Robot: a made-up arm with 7 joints.
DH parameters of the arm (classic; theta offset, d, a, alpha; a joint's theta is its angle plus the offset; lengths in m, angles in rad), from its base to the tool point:
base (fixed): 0 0 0 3.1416
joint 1: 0 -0.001 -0.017 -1.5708
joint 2: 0 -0.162 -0.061 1.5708
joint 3: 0 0.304 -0.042 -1.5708
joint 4: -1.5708 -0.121 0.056 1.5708
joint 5: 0 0.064 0.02 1.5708
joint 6: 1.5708 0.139 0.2 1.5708
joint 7: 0.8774 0 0.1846 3.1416
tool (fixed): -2.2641 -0.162 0 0
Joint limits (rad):
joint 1: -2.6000..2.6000
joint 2: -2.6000..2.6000
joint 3: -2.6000..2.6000
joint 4: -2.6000..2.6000
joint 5: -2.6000..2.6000
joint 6: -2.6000..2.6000
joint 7: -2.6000..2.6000
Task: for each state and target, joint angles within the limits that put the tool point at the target. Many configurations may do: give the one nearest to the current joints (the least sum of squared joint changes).
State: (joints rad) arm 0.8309 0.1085 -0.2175 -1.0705 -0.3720 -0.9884 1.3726
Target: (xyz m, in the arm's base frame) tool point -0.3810 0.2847 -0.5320
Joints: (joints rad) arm 0.2660 0.2480 -0.8993 -1.1754 0.0923 -0.8640 1.3691
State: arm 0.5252 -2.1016 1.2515 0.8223 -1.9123 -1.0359 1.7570
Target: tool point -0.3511 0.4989 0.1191
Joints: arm -0.1258 -2.1682 1.1826 1.3812 -1.8061 -0.6224 1.4010
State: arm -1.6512 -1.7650 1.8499 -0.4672 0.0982 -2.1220 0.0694
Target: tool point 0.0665 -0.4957 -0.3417
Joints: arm -1.5364 -1.5602 1.7633 -0.3100 -0.1678 -2.3683 0.2373
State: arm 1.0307 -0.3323 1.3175 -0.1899 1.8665 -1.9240 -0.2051
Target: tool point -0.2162 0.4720 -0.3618
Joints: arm 1.0872 -0.4557 1.3775 -0.2335 1.8744 -1.8340 -0.2029
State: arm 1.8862 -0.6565 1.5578 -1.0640 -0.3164 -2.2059 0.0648
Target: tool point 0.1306 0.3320 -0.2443
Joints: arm 2.4829 -1.2923 1.8793 -0.8280 -0.9605 -2.6000 0.4000
